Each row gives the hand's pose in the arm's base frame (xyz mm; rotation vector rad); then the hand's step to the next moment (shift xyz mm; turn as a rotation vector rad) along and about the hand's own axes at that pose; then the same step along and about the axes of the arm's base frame.
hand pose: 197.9 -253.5 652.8 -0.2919 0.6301 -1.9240
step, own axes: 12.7 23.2 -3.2 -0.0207 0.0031 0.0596
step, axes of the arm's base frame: 11.0 -17.9 -16.4 0.0392 0.0001 0.0495
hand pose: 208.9 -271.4 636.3 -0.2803 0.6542 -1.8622
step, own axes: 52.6 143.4 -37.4 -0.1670 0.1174 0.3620
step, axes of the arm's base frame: 74.6 -73.9 -117.1 0.3316 0.0127 0.2502
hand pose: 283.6 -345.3 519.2 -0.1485 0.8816 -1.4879
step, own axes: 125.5 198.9 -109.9 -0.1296 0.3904 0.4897
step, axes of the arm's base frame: 74.1 -39.0 -245.7 0.6177 -0.0376 0.1615
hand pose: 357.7 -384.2 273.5 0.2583 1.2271 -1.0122
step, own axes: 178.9 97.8 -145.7 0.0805 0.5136 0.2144
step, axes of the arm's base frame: -24.3 61.3 -241.8 0.5271 0.1077 -0.1638
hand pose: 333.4 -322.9 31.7 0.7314 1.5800 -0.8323
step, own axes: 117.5 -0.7 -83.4 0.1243 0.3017 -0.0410
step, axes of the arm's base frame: -64.6 70.8 -107.6 0.2064 0.2033 -0.1555
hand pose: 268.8 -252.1 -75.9 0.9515 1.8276 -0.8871
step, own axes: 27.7 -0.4 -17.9 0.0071 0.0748 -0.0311
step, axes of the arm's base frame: -16.1 22.1 -18.5 0.0514 0.0623 -0.0093
